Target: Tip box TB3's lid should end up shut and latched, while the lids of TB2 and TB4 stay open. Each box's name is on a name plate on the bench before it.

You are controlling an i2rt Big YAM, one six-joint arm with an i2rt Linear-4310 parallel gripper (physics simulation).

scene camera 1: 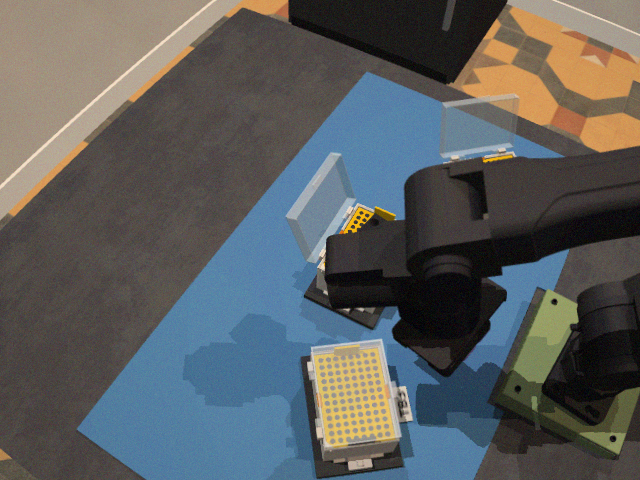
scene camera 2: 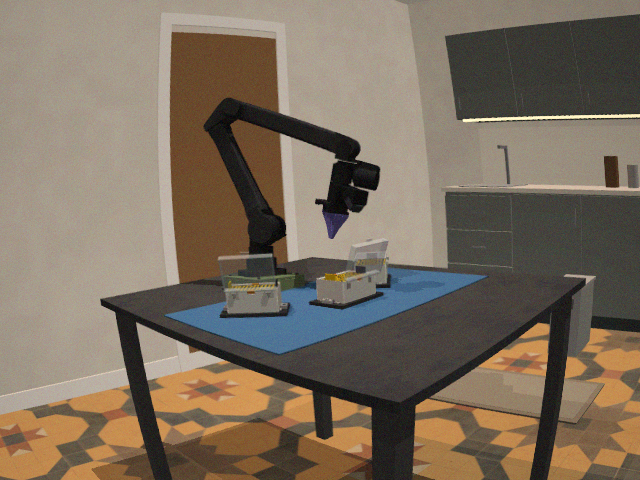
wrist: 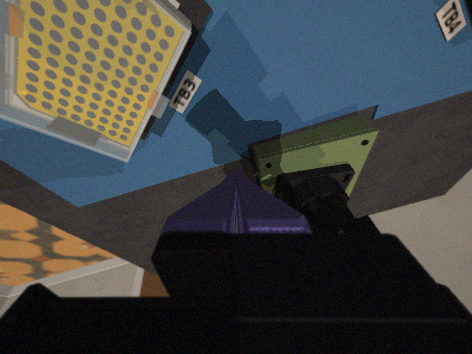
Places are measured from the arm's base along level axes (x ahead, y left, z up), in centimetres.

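Pixels of known places: gripper, fingertip midpoint: point(scene camera 1: 451, 351) point(scene camera 2: 330, 238) point(wrist: 236, 177); arm's base, origin of the base link: point(scene camera 1: 586, 372) point(wrist: 308, 185).
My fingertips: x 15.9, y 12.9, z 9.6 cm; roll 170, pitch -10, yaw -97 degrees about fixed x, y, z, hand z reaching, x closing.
Ahead of a thing's pixels: the offset from my fingertips to its top centre. "spot": to the spot under its first point. Level surfaces: height alone.
Box TB3 @(dz -5.2, dx +5.9, dy +7.3 cm) point(scene camera 1: 361, 450) point(wrist: 100, 75) is at the front of scene camera 1; its clear lid @(spot: dz -5.2, dx +6.4, dy +8.7 cm) point(scene camera 1: 354, 395) lies down over the yellow rack. Whether it is fully seated or latched, I cannot tell. Its name plate @(spot: dz -12.7, dx +1.8, dy +3.5 cm) point(scene camera 1: 403, 404) point(wrist: 185, 92) lies beside it. The middle box @(dz -6.3, dx +15.9, dy -9.9 cm) point(scene camera 2: 346, 289), probably TB2, has its lid @(spot: dz -3.2, dx +24.1, dy -8.7 cm) point(scene camera 1: 320, 209) point(scene camera 2: 369, 252) raised; its plate is hidden. The far box @(dz -6.3, dx +8.3, dy -30.4 cm) point(scene camera 2: 253, 300), behind plate TB4 @(spot: dz -12.7, dx +4.0, dy -27.0 cm) point(wrist: 451, 20), has its lid point(scene camera 1: 479, 125) point(scene camera 2: 247, 266) upright. My gripper point(scene camera 2: 331, 227) point(wrist: 236, 177) is shut and empty, above the boxes, hidden by the arm in scene camera 1.
The arm point(scene camera 1: 558, 201) point(scene camera 2: 289, 126) crosses over the middle and far boxes in scene camera 1. Its green base plate point(scene camera 1: 537, 335) point(wrist: 320, 145) stands at the blue mat's @(dz -12.9 cm) point(scene camera 1: 170, 372) point(scene camera 2: 310, 335) edge. A black cabinet point(scene camera 1: 382, 31) stands beyond the dark table @(dz -13.2 cm) point(scene camera 2: 413, 341).
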